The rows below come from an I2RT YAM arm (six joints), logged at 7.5 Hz.
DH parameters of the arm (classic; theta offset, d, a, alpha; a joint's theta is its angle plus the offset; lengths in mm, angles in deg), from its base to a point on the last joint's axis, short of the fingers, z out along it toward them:
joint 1: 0 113.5 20 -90
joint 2: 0 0 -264 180
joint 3: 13.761 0 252.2 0
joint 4: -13.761 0 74 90
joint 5: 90 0 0 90
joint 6: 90 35.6 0 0
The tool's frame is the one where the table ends.
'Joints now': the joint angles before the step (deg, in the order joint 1, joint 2, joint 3, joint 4, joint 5, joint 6). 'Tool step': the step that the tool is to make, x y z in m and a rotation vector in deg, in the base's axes. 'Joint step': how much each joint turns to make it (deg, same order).
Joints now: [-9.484 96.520 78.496 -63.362 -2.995 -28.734]
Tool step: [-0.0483 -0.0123 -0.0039 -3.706 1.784 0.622]
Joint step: [-3.787 -9.227 -10.358 -0.002 3.332 -4.922]
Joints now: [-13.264 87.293 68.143 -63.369 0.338 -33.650]
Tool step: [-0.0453 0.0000 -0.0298 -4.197 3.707 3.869]
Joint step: [-1.931 -7.831 -13.636 3.515 4.314 -6.317]
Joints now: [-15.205 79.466 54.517 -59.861 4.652 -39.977]
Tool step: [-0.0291 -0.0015 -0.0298 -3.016 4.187 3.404]
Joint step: [-1.934 -3.521 -9.683 3.615 3.692 -5.636]
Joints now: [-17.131 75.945 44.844 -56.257 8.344 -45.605]
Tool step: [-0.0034 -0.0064 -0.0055 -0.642 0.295 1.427]
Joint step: [-1.941 -0.017 -1.348 1.765 0.533 -3.437]
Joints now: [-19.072 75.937 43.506 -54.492 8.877 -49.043]
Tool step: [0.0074 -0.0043 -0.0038 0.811 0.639 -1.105]
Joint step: [-0.540 2.798 1.233 0.604 -0.527 0.596]
